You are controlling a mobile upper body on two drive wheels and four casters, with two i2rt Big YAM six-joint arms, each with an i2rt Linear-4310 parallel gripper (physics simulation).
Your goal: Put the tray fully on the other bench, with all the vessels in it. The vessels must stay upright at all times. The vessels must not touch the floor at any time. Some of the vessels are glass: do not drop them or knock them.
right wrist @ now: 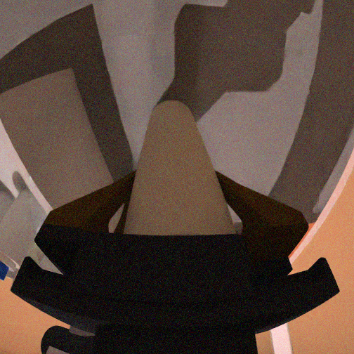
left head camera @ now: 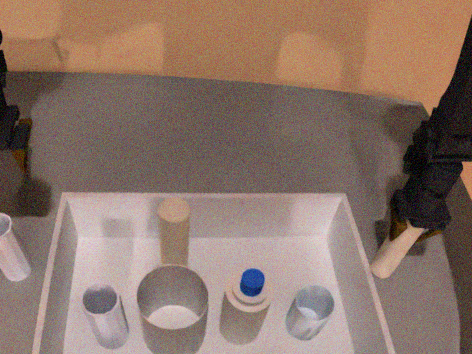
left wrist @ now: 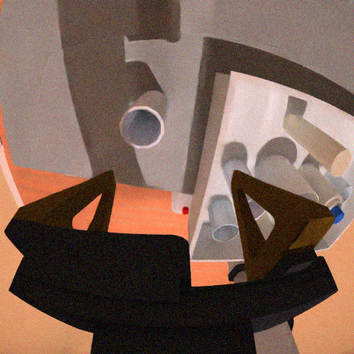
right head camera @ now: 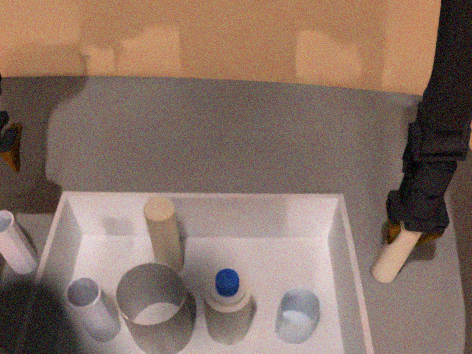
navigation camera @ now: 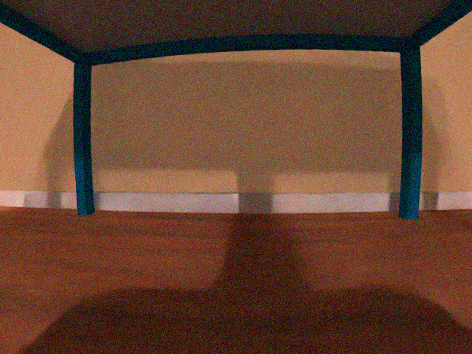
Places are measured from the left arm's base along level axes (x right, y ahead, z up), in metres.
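Where they show: right gripper, between the fingertips: [left head camera: 402, 239] [right head camera: 402, 243].
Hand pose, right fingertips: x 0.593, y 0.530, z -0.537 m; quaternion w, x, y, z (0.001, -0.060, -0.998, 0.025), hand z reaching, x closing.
Things, the pixels of their top centre, and the offset from my right fingertips. Level surfaces: height alone.
- white tray, centre of its top: [left head camera: 214, 299] [right head camera: 192, 298] dx -0.369, dy -0.125, dz +0.019 m
- grey bench, height of its surface: dz -0.111 m
- tan cylinder, centre of its top: [left head camera: 173, 209] [right head camera: 158, 208] dx -0.435, dy +0.011, dz +0.070 m
- wide grey beaker, centre of its top: [left head camera: 172, 295] [right head camera: 149, 291] dx -0.434, dy -0.128, dz +0.038 m
- blue-capped bottle, centre of its top: [right head camera: 227, 278] [left head camera: 253, 278] dx -0.316, dy -0.116, dz +0.070 m
- clear glass, centre of its top: [right head camera: 300, 305] [left head camera: 315, 301] dx -0.196, dy -0.114, dz -0.018 m
- wooden floor, height of its surface: dz -0.873 m
The white tray [left head camera: 205, 194] [right head camera: 205, 194] [left wrist: 207, 150] [right wrist: 60, 130] stands on a grey bench [left head camera: 225, 135] [right head camera: 225, 135]. Upright in it are a tan cylinder [left head camera: 174, 240] [right head camera: 166, 237] [left wrist: 317, 142], a wide grey beaker [left head camera: 175, 340] [right head camera: 160, 335], a blue-capped bottle [left head camera: 244, 322] [right head camera: 229, 320], a clear glass [left head camera: 310, 315] [right head camera: 297, 317] and a pale tube [left head camera: 111, 327] [right head camera: 97, 320]. The left wrist view shows another glass [left wrist: 223, 217]. My right gripper [left head camera: 415, 232] [right head camera: 411, 234] [right wrist: 175, 178] is shut on a tan cylinder right of the tray; its base contact is unclear. My left gripper [left wrist: 173, 177] is open, near a pale tube [left head camera: 14, 257] [right head camera: 17, 247] [left wrist: 159, 102] outside the tray.
A tan wall [left head camera: 220, 40] [right head camera: 235, 40] rises behind the bench. A pale block with a red dot [left wrist: 185, 210] shows past the bench edge. The navigation camera shows teal bench legs [navigation camera: 84, 140] [navigation camera: 410, 135] and wooden floor [navigation camera: 125, 250]. A dark blurred shape [right head camera: 35, 320] covers the lower left corner.
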